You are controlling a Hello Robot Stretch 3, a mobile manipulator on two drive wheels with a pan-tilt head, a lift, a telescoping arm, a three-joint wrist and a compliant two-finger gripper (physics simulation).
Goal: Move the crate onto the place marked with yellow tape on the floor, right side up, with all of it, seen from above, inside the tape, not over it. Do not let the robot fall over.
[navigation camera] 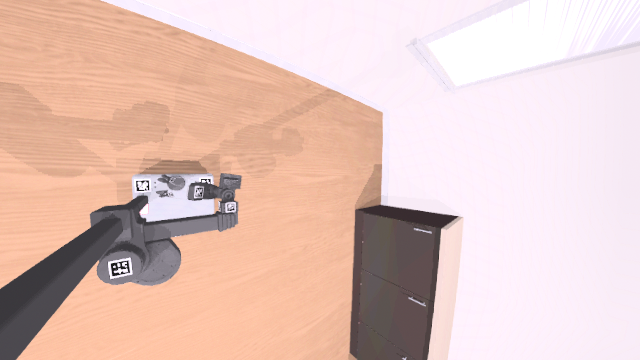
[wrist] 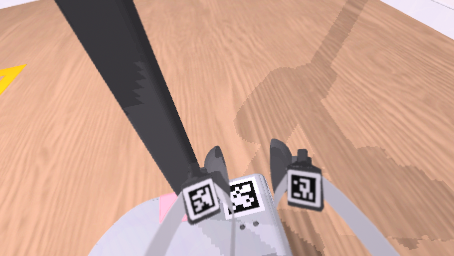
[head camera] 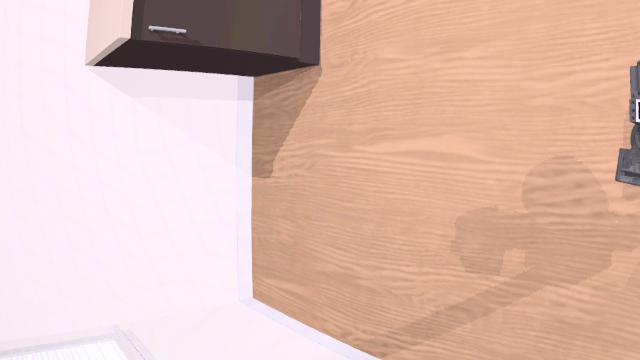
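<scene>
The crate does not show in the head, navigation or wrist views. A corner of the yellow tape shows on the floor at the left edge of the wrist view; the rest of the outline is cut off. My gripper is open, with bare space between its two fingertips. It hangs above the edge of my own white base, with the wrist folded in close to the mast.
A dark cabinet with silver handles stands against the white wall. Walls meet in a corner beyond the wooden floor. A bright window-like panel is on the wall. Shadows of my robot fall on the floor.
</scene>
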